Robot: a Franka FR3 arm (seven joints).
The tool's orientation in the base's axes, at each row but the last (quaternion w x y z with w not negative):
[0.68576 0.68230 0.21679 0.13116]
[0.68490 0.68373 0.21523 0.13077]
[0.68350 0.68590 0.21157 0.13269]
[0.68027 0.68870 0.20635 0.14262]
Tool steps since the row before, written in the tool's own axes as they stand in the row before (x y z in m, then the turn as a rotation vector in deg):
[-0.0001 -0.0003 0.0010 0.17 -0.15 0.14]
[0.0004 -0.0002 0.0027 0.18 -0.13 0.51]
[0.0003 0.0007 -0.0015 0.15 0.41 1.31]
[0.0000 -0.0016 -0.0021 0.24 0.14 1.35]
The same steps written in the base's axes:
[0.0004 -0.0009 -0.0003 0.20 -0.05 -0.17]
[0.0016 -0.0022 -0.0003 0.38 -0.37 -0.16]
[-0.0004 0.0015 0.0007 0.79 -1.07 0.35]
[-0.0011 0.0018 -0.0015 0.87 -1.07 0.07]

